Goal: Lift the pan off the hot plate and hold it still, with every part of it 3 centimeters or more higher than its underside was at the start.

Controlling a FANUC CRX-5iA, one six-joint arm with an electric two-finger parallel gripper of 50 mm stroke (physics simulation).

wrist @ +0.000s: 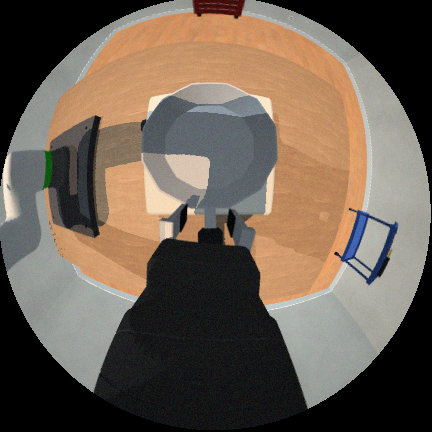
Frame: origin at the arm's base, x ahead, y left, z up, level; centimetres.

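Seen in the pictures: gripper, fingertip midpoint: (207, 214); arm's base, origin of the base link: (58, 167).
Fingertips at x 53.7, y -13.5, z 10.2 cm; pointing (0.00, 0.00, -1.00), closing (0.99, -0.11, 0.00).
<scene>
Offsets run from my fingertips to a thing's middle. "*": to the spot under its first point. Level surfaces: height alone.
The grey pan @[dx +0.3, dy -0.2, dz -1.5 cm] (230, 132) sits upright on the cream square hot plate @[* dx -9.4, dy +0.2, dz -6.6 cm] (155, 202) in the middle of the wrist view. Its grey handle @[* dx +0.4, dy -1.1, dz -1.8 cm] (210, 218) points toward the gripper and ends in a black part that runs under the gripper body. My gripper (207, 214) is open, with one finger on each side of the handle, and a gap shows on both sides. The hot plate's corners show around the pan's round wall. How high the fingertips are relative to the handle is hard to tell.
The wooden table @[dz -12.8 cm] (310, 130) lies under the hot plate. A robot arm's base (20, 172) stands on a dark mounting plate (93, 175) at the left. A small black knob @[* dx -9.1, dy +12.5, dz -1.6 cm] (144, 125) shows at the hot plate's left side. A blue cart (355, 236) is at the right, a red cart (218, 7) at the top.
</scene>
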